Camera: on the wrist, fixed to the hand. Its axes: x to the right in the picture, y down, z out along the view.
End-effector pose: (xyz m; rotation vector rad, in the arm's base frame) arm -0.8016 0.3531 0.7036 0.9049 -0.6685 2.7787
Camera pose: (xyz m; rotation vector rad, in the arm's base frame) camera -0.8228 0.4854 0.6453 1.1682 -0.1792 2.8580
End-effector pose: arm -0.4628 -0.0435 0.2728 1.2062 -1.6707 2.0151
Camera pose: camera -0.4408 0.0918 0.3234 1.5132 -1.3713 2.3036
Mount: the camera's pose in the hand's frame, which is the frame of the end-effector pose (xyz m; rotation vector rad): -0.0173 -0.0907 -0.1132 0.3454 -0.1402 -0.0458
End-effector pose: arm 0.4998 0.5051 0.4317 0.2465 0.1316 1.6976
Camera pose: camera 0.5624 0.5071 0.2997 0.6139 0.3243 1.6000
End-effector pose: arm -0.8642 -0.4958 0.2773 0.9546 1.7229 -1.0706
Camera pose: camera -0.9714 -0.4239 0.3457 1.0263 1.4787 -1.4621
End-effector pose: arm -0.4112 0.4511 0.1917 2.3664 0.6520 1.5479
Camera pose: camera -0.5415 0.5169 0.1853 2.6530 1.0020 1.3233
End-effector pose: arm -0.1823 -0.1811 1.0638 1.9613 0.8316 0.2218
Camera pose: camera -0.2906 -0.0839 1.0507 2.2452 0.8648 -0.0932
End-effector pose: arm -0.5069 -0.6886 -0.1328 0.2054 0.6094 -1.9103
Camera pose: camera -0.5966 -0.5906 -0.1936 0.2761 0.1887 -2.0462
